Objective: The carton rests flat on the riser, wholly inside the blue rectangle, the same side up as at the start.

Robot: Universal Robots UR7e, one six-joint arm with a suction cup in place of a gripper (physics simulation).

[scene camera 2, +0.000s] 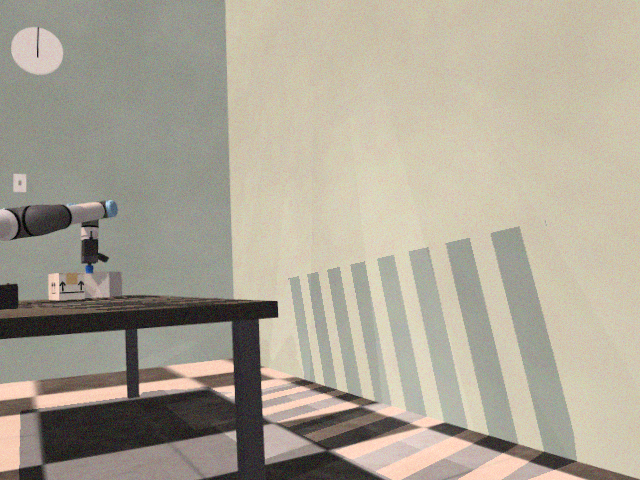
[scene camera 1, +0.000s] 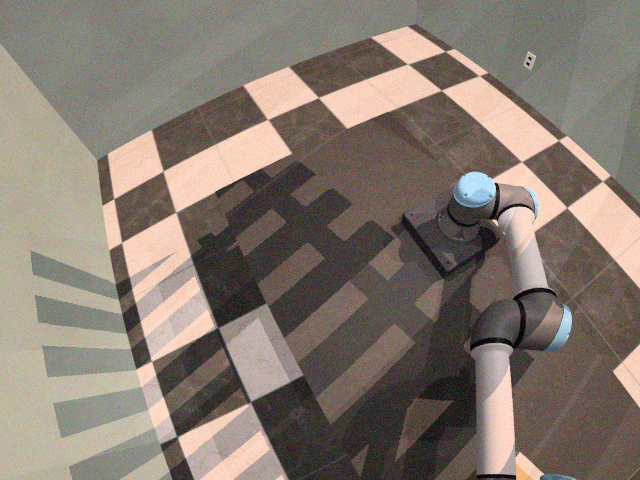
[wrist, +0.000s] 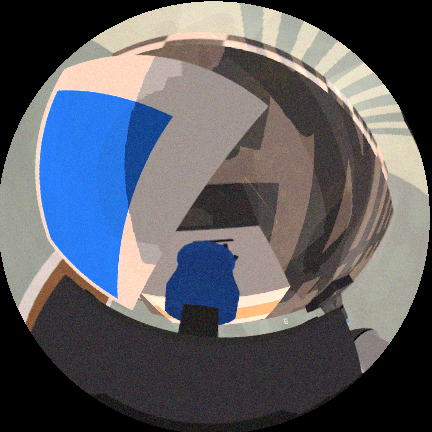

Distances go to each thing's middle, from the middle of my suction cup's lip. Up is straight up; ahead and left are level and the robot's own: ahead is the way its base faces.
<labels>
Now: the white carton (scene camera 2: 62, 286) 10 cm behind my suction cup, 7 cm below it and 2 cm to the right of it. Round my suction cup: white riser (scene camera 2: 103, 284) 13 cm to the left, 7 cm below, 2 cm ahead.
</labels>
